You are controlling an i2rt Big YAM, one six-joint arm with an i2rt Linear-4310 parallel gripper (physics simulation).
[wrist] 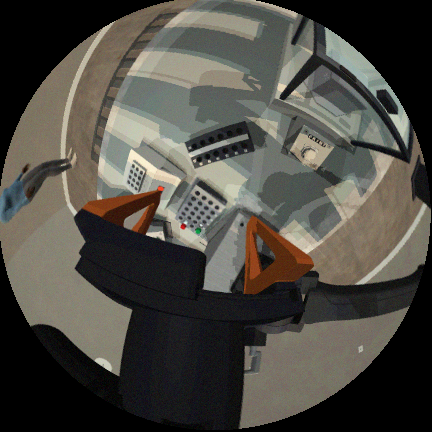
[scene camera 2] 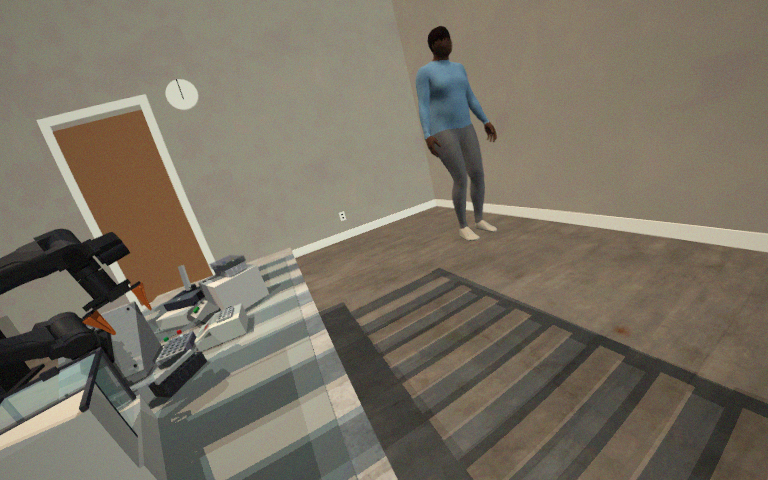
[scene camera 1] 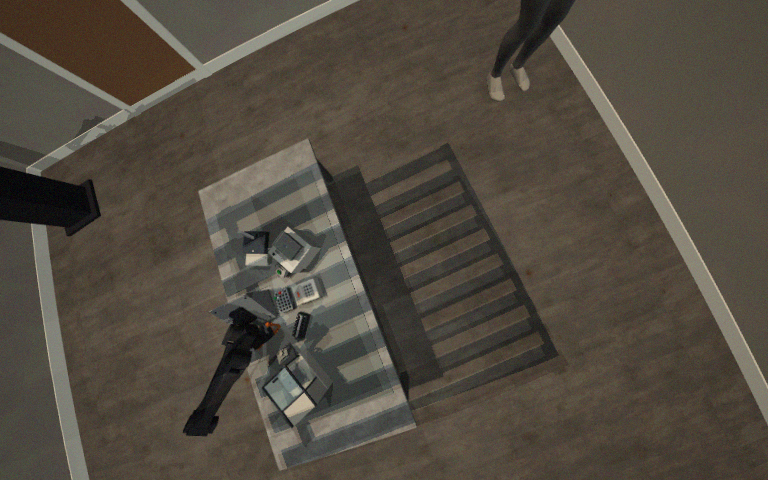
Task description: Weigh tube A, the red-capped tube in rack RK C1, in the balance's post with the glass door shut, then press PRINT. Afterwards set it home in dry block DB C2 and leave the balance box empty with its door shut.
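My gripper is open and empty, high above the table. The grey rack stands below, between the fingertips in the wrist view. The red-capped tube stands at one edge of it, beside a green-capped tube. A white unit with a holed block, apparently the dry block, stands beside the rack. The glass-boxed balance is apart from the gripper; its door state is unclear. The PRINT box stands before it.
A black two-row block lies between rack and balance. A grey slanted panel stands close to the gripper. A white box and dark device stand farther off. A person stands beyond.
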